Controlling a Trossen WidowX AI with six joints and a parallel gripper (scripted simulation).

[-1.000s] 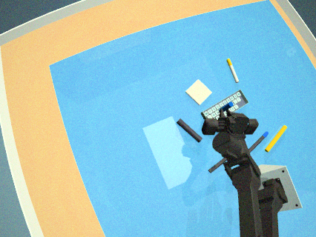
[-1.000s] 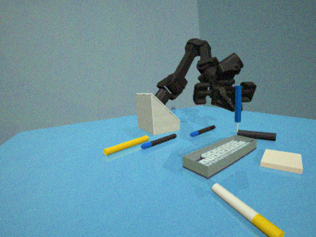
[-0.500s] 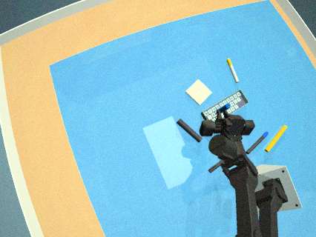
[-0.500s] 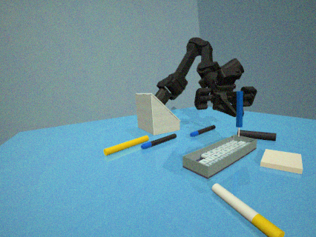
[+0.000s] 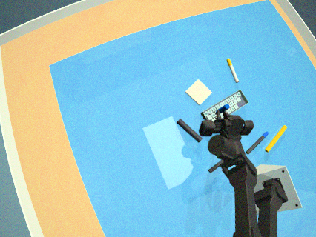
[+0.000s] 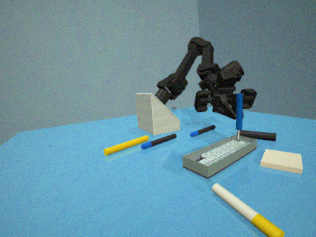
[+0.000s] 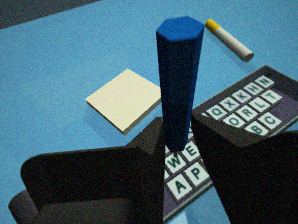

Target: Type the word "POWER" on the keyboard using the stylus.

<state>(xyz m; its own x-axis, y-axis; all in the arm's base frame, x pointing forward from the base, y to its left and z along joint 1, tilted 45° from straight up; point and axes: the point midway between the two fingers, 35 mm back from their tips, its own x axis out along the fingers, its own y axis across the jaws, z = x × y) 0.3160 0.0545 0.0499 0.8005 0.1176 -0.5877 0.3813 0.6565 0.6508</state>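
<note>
Right now my gripper tip is 120 mm short of the cream notepad, 10 mm to the right of it and 80 mm above it. From my gripper tip the other things lie so: dark rod (20 mm behind, 120 mm to the left, 80 mm below); blue stylus (20 mm below); stylus tip (50 mm below).
</note>
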